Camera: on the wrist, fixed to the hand. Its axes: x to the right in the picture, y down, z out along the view.
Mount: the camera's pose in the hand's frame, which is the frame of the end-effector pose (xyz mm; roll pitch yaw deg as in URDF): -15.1 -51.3 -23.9 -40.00 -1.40 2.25
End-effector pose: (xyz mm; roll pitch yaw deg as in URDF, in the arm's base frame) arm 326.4 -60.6 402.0 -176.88 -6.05 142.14
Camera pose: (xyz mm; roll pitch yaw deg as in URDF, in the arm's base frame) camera 309.8 -111.0 426.9 143.35 -4.53 139.96
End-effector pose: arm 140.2 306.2 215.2 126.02 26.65 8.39
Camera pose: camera 107.5 351.4 197.5 84.85 25.63 5.67
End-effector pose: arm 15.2 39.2 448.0 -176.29 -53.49 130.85
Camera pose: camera -2.2 -16.6 452.0 146.52 -51.89 127.36
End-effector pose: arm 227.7 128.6 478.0 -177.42 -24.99 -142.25
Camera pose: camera 278.0 104.1 495.4 143.58 -23.47 -144.63
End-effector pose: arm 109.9 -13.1 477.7 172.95 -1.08 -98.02
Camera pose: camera 165.4 -5.3 494.8 133.00 0.03 -100.42
